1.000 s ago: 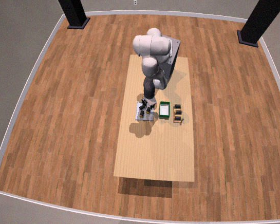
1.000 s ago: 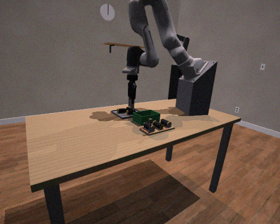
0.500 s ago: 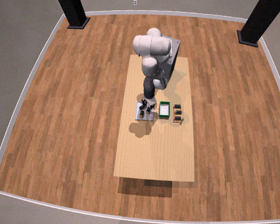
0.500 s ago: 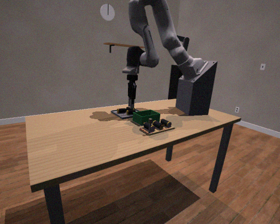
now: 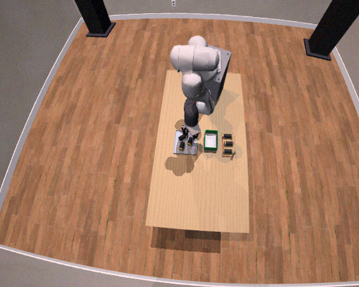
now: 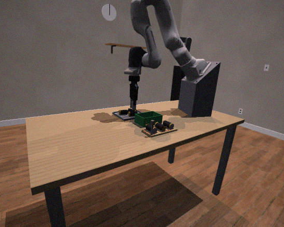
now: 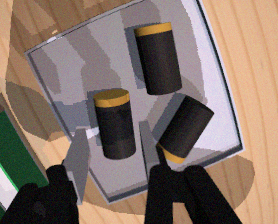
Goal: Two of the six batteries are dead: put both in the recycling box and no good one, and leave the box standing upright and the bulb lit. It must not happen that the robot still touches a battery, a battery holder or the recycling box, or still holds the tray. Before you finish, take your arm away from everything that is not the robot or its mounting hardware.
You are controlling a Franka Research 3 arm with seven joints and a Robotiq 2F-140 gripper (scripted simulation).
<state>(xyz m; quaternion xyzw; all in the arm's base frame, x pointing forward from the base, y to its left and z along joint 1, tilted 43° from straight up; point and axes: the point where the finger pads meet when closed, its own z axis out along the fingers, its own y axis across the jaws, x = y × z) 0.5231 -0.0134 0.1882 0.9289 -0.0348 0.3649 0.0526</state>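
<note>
My hand is 80 mm above the grey tray, 30 mm to the left of it and 10 mm short of it. Round my hand: green recycling box (160 mm to the left, 70 mm below, 40 mm behind).
</note>
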